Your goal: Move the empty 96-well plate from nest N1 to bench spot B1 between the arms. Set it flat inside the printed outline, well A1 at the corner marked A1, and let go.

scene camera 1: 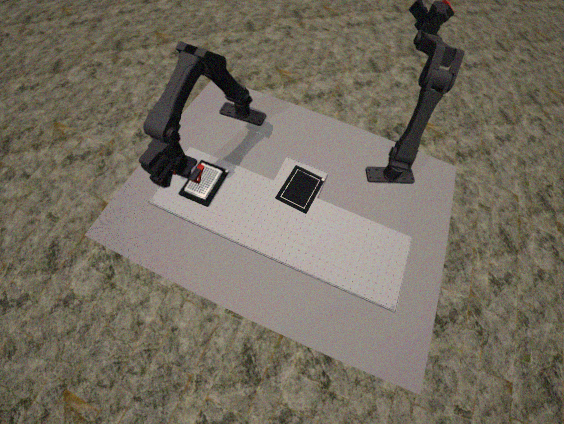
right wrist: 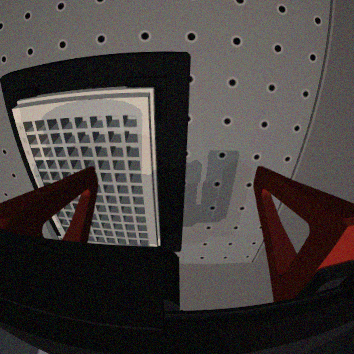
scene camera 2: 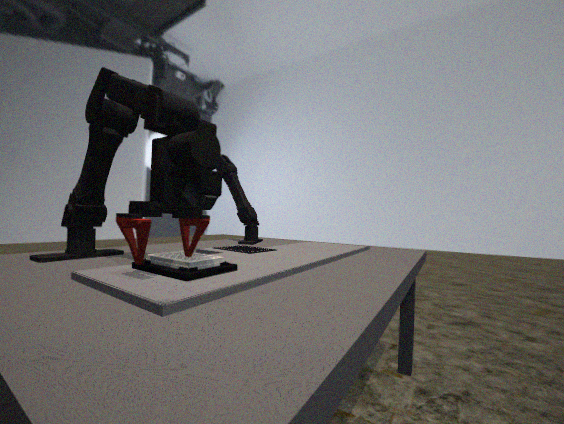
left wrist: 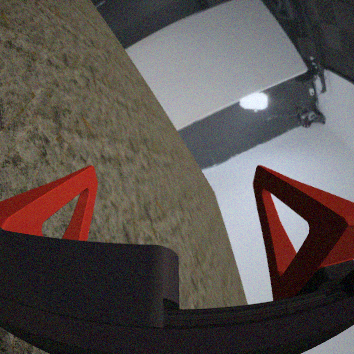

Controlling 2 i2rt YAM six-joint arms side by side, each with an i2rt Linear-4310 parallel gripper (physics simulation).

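Places are measured from the left arm's base along level axes (x ahead, y left, z up), in metres.
Where they show: left gripper, fingertip midpoint: (left wrist: 174, 174); right gripper, fingertip midpoint: (scene camera 1: 187, 177) (right wrist: 175, 174) (scene camera 2: 165, 260); left arm's base, origin of the base link: (scene camera 1: 389, 175) (scene camera 2: 251, 242); right arm's base, origin of the base link: (scene camera 1: 242, 114) (scene camera 2: 80, 256).
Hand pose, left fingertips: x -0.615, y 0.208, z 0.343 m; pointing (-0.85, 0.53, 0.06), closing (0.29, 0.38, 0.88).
Observation:
Each offset is from my left fingertips to the top centre of the thing. "spot": to the spot under its first point. Level surfaces: height alone.
The white 96-well plate @(0.938 m right, 0.676 m ahead, 0.304 m down) (scene camera 1: 208, 184) (scene camera 2: 210, 259) (right wrist: 122, 175) sits flat in the black nest N1 @(0.939 m right, 0.675 m ahead, 0.312 m down) (scene camera 1: 196, 200) (scene camera 2: 186, 274) (right wrist: 172, 150). My right gripper (scene camera 1: 185, 176) (scene camera 2: 165, 259) (right wrist: 175, 174) is open, pointing down low over the nest. In the right wrist view its left finger overlaps the plate and its right finger is off to the plate's side, over the board. Bench spot B1 @(spot: 0.578 m right, 0.693 m ahead, 0.328 m down) (scene camera 1: 301, 188) (scene camera 2: 245, 249) is a black pad with a white printed outline; its A1 lettering is too small to read. My left gripper (scene camera 1: 433, 7) (left wrist: 174, 174) is open and empty, raised high.
The white perforated board (scene camera 1: 350, 240) (scene camera 2: 280, 260) carries the nest and extends past B1. It lies on the grey table @(0.343 m down) (scene camera 1: 280, 305) (scene camera 2: 225, 340). The left arm's base (scene camera 1: 390, 175) is right of B1, and the right arm's base (scene camera 1: 243, 114) is behind the nest.

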